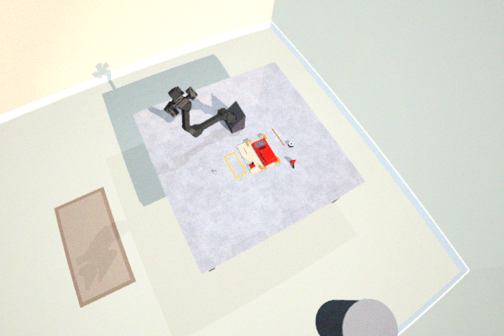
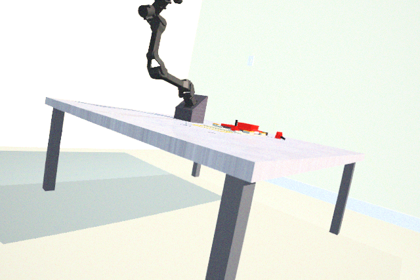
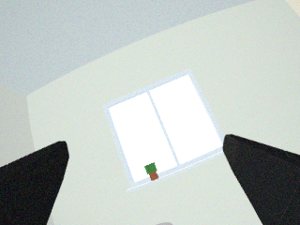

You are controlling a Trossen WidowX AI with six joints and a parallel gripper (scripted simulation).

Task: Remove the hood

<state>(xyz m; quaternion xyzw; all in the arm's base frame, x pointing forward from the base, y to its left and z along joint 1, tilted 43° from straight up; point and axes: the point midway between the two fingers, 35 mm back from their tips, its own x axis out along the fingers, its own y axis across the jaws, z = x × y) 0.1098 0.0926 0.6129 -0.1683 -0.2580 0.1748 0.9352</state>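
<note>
The hood lies 590 mm below my gripper tip, 460 mm to the left of it and 200 mm ahead of it. Also, from my gripper tip: thin stick (630 mm below, 620 mm to the left, 90 mm ahead).
</note>
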